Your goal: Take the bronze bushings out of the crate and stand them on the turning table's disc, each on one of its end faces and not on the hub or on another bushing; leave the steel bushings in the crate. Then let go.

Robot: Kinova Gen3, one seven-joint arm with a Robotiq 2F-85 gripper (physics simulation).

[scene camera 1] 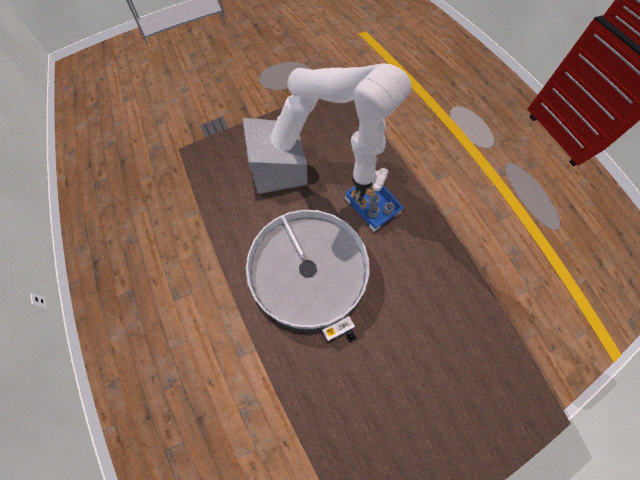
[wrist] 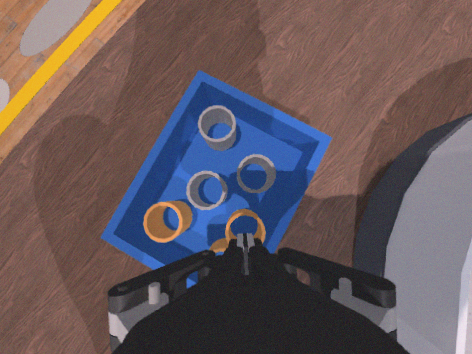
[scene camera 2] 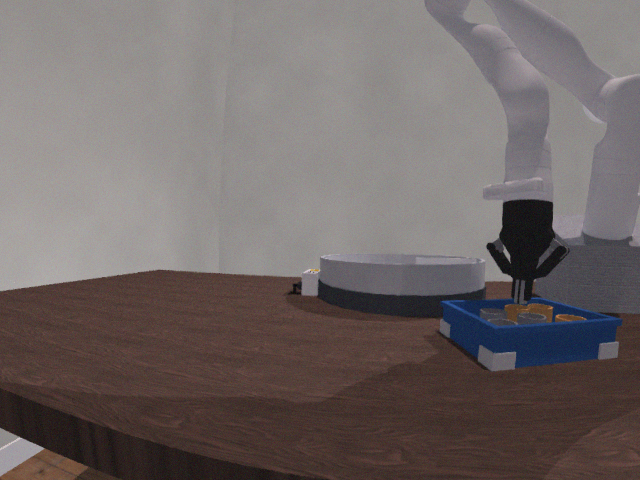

Labels:
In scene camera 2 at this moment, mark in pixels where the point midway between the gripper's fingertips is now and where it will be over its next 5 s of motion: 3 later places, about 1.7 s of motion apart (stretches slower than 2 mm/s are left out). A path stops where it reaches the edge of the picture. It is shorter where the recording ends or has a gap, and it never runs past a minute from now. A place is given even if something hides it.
My gripper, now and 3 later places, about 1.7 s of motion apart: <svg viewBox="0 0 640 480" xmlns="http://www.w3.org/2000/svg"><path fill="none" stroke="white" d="M520 303L516 327L525 269L398 224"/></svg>

